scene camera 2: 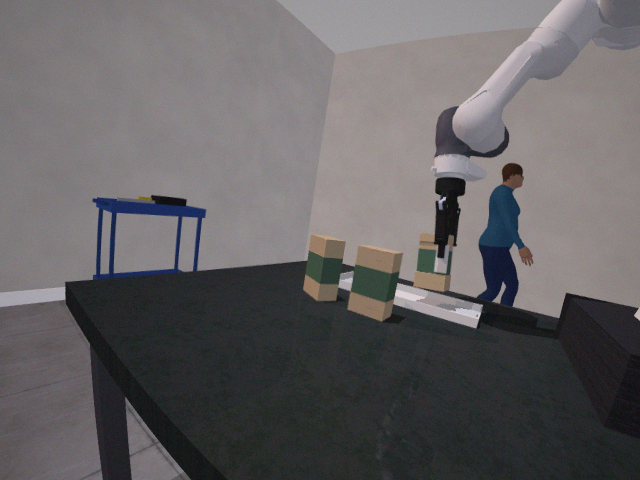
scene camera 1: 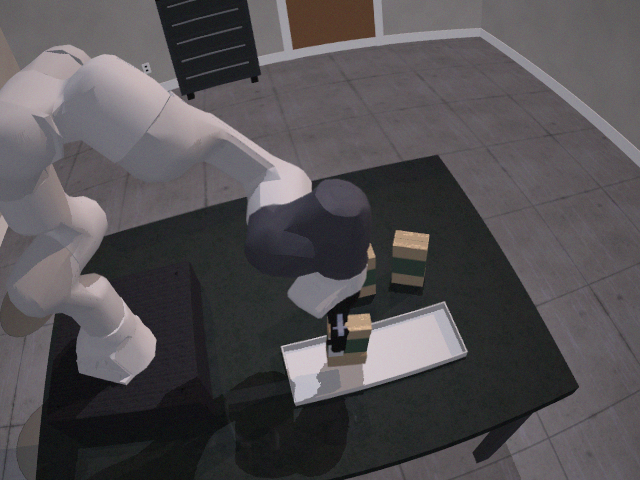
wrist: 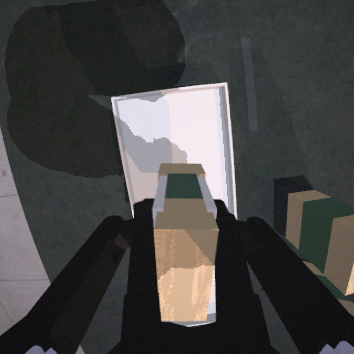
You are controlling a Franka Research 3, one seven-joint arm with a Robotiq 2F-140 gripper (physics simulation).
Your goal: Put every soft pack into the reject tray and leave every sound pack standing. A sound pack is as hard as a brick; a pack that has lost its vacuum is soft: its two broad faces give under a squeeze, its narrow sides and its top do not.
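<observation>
My gripper (scene camera 1: pixel 343 342) (scene camera 2: pixel 440 258) (wrist: pixel 181 189) is shut on a tan pack with a green band (scene camera 1: pixel 357 345) (scene camera 2: pixel 425 260) (wrist: pixel 184 280). It holds the pack upright a little above the near-base end of the white reject tray (scene camera 1: pixel 408 348) (scene camera 2: pixel 439 310) (wrist: pixel 200 120). A second pack (scene camera 1: pixel 370 273) (scene camera 2: pixel 374 282) (wrist: pixel 317 230) stands on the table behind the tray, partly hidden by the arm in scene camera 1. A third pack (scene camera 1: pixel 409 266) (scene camera 2: pixel 324 269) stands farther from the arm's base. No dent shows on these packs.
The dark table (scene camera 1: pixel 496 408) (scene camera 2: pixel 289 372) carries the black base block (scene camera 1: pixel 155 320) (scene camera 2: pixel 594 351). A blue cart (scene camera 2: pixel 155 209) stands beyond the table, and a person (scene camera 2: pixel 502 222) is behind it. A drawer cabinet (scene camera 1: pixel 211 49) stands by the wall.
</observation>
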